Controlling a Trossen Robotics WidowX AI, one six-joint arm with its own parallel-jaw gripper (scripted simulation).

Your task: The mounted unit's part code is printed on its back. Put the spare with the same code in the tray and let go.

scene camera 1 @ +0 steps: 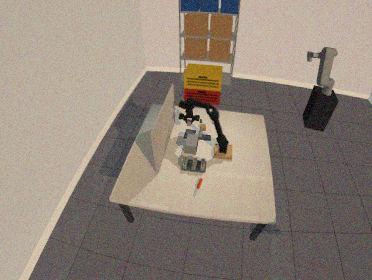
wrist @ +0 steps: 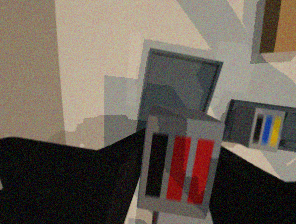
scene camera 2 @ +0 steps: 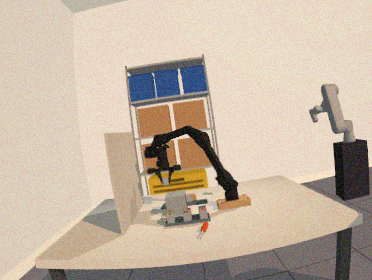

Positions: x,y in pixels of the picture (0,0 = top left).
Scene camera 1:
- tall beige panel: 160,134
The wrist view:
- gripper: 173,137
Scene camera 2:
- tall beige panel: 120,149
